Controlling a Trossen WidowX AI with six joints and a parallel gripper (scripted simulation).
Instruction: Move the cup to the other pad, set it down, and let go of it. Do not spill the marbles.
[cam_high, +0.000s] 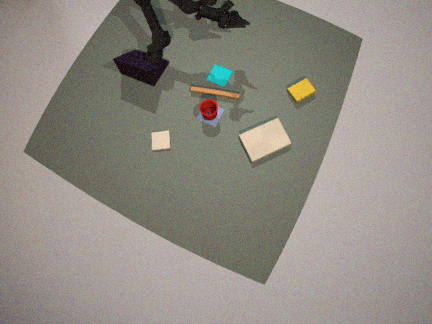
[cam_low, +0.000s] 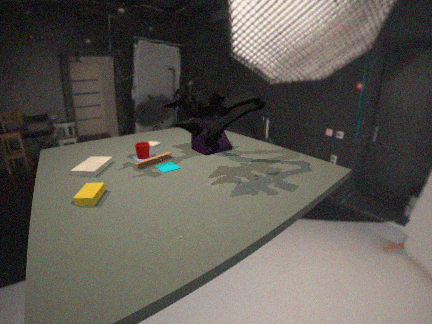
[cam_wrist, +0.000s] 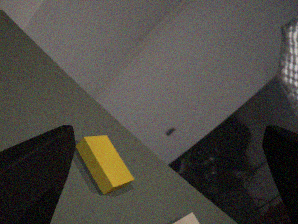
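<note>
My gripper tip is now 340 mm to the left of the red cup, 230 mm above it and 30 mm past it. Also, from my gripper tip: yellow block (290 mm ahead, 250 mm below, 80 mm to the right); cyan pad (270 mm below, 150 mm to the right, 70 mm behind); wooden bar (260 mm below, 240 mm to the right, 50 mm behind).
</note>
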